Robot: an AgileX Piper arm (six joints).
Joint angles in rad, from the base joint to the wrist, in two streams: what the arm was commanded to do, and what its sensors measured. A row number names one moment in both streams.
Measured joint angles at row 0: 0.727 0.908 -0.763 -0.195 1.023 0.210
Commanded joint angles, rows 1 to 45: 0.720 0.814 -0.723 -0.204 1.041 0.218; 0.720 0.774 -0.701 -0.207 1.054 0.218; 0.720 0.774 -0.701 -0.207 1.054 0.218; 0.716 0.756 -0.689 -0.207 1.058 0.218; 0.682 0.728 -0.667 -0.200 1.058 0.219; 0.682 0.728 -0.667 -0.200 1.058 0.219; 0.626 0.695 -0.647 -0.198 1.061 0.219; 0.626 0.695 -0.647 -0.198 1.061 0.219; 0.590 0.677 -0.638 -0.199 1.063 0.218; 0.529 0.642 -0.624 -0.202 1.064 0.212; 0.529 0.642 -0.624 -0.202 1.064 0.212; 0.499 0.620 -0.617 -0.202 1.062 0.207; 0.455 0.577 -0.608 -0.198 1.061 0.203; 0.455 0.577 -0.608 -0.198 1.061 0.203; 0.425 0.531 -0.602 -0.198 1.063 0.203; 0.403 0.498 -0.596 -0.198 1.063 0.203; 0.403 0.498 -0.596 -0.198 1.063 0.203; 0.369 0.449 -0.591 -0.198 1.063 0.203; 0.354 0.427 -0.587 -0.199 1.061 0.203; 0.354 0.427 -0.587 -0.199 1.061 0.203; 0.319 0.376 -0.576 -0.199 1.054 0.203; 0.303 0.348 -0.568 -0.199 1.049 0.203; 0.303 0.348 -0.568 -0.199 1.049 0.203; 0.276 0.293 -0.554 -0.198 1.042 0.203; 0.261 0.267 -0.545 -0.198 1.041 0.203; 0.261 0.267 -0.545 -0.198 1.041 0.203; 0.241 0.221 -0.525 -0.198 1.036 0.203; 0.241 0.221 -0.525 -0.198 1.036 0.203; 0.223 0.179 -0.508 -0.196 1.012 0.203; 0.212 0.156 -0.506 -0.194 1.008 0.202; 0.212 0.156 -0.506 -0.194 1.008 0.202; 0.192 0.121 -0.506 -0.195 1.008 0.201; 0.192 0.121 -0.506 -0.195 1.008 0.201; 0.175 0.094 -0.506 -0.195 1.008 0.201; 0.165 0.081 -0.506 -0.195 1.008 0.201; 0.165 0.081 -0.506 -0.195 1.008 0.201; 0.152 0.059 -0.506 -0.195 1.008 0.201; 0.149 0.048 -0.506 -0.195 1.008 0.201; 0.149 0.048 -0.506 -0.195 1.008 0.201; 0.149 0.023 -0.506 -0.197 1.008 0.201; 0.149 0.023 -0.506 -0.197 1.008 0.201; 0.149 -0.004 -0.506 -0.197 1.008 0.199; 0.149 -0.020 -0.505 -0.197 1.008 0.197; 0.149 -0.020 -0.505 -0.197 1.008 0.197; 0.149 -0.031 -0.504 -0.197 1.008 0.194
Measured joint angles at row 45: 0.157 0.001 -0.509 -0.193 1.019 0.207
